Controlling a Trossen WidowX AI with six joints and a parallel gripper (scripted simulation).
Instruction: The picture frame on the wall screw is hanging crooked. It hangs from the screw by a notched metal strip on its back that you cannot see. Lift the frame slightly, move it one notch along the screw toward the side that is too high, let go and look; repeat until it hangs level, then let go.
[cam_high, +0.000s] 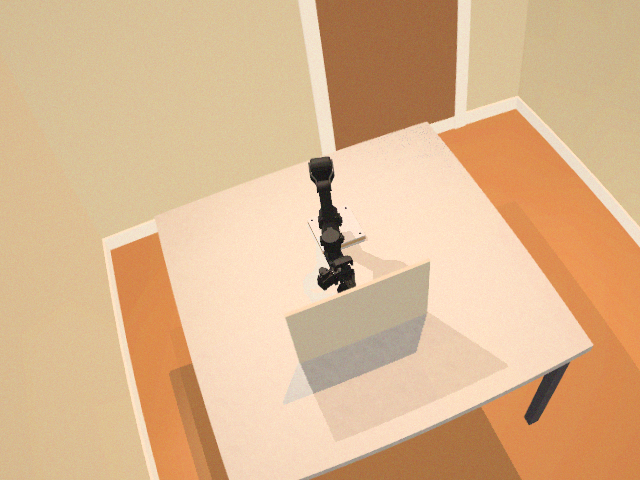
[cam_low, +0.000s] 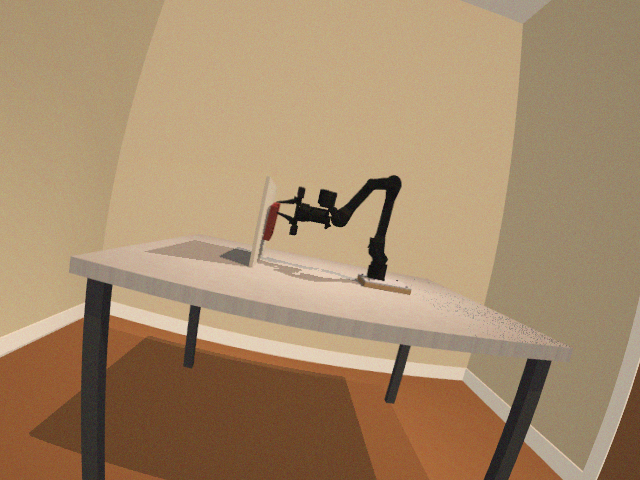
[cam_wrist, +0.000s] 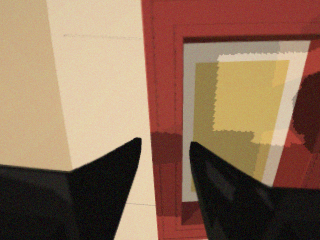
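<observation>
Now: the red picture frame 1 cm ahead of my gripper tip, 1 cm to the right of it and 5 cm below it. Also, from my gripper tip: wall panel 2 cm ahead, 1 cm to the left, 6 cm below.
</observation>
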